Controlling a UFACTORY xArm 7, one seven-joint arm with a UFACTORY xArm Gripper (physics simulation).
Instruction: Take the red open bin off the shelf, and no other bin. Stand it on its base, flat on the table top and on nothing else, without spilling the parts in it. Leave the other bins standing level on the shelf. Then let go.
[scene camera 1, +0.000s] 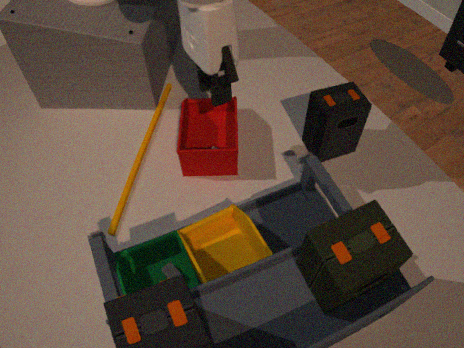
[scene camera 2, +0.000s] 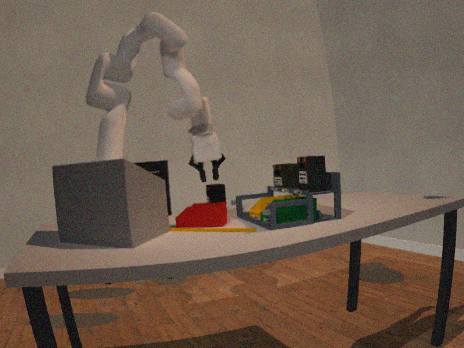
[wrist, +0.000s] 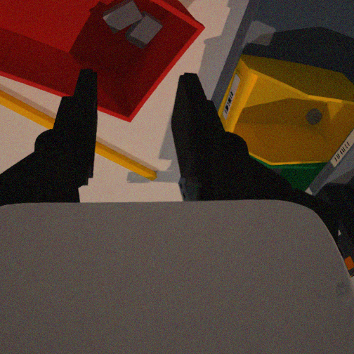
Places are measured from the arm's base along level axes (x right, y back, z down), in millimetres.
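Pixels of known places: gripper, fingertip midpoint: (scene camera 1: 215, 95) (scene camera 2: 210, 181); arm's base, origin of the base link: (scene camera 2: 108, 173).
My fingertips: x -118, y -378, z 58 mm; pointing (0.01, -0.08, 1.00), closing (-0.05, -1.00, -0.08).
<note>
For each thing: its top centre in the pictures, then the offset to it from my fingertips. Level surfaces: height alone.
- red open bin, middle of its top: (scene camera 1: 208, 113) (scene camera 2: 200, 204) dx -1, dy +42, dz +81 mm
- table top, its level: dz +156 mm
- yellow bin, middle of its top: (scene camera 1: 229, 251) (scene camera 2: 276, 197) dx +82, dy -216, dz +75 mm
- green bin, middle of its top: (scene camera 1: 157, 281) (scene camera 2: 288, 199) dx +189, dy -215, dz +75 mm
- yellow rod, middle of its top: (scene camera 1: 142, 147) (scene camera 2: 200, 228) dx +129, dy +80, dz +146 mm
- black case, middle of its top: (scene camera 1: 341, 97) (scene camera 2: 215, 184) dx -202, dy -72, dz +24 mm
- dark case, middle of its top: (scene camera 1: 154, 321) dx +199, dy -307, dz -68 mm
- olive case, middle of its top: (scene camera 1: 361, 242) (scene camera 2: 286, 164) dx -32, dy -321, dz -41 mm
The red open bin (scene camera 1: 209, 162) (scene camera 2: 202, 216) (wrist: 30, 50) stands upright on its base on the table top (scene camera 1: 65, 165) (scene camera 2: 150, 260), off the shelf and apart from the yellow rod. Grey parts (wrist: 122, 16) lie inside it. My gripper (scene camera 1: 220, 92) (scene camera 2: 209, 179) (wrist: 135, 96) is partly open and empty; its fingertips are above the bin's rim in scene camera 2. The yellow bin (scene camera 1: 225, 245) (scene camera 2: 260, 207) (wrist: 280, 140) and green bin (scene camera 1: 150, 260) (scene camera 2: 292, 212) (wrist: 295, 175) stand side by side in the shelf (scene camera 1: 102, 265) (scene camera 2: 337, 200) and look level. The green bin is partly hidden.
A yellow rod (scene camera 1: 142, 155) (scene camera 2: 215, 230) (wrist: 25, 107) lies beside the red bin. A black case (scene camera 1: 335, 120) (scene camera 2: 216, 192) stands on the table. A dark case (scene camera 1: 155, 310) and an olive case (scene camera 1: 357, 255) sit on the shelf's upper board. A large grey box (scene camera 1: 90, 65) (scene camera 2: 92, 205) stands near the arm.
</note>
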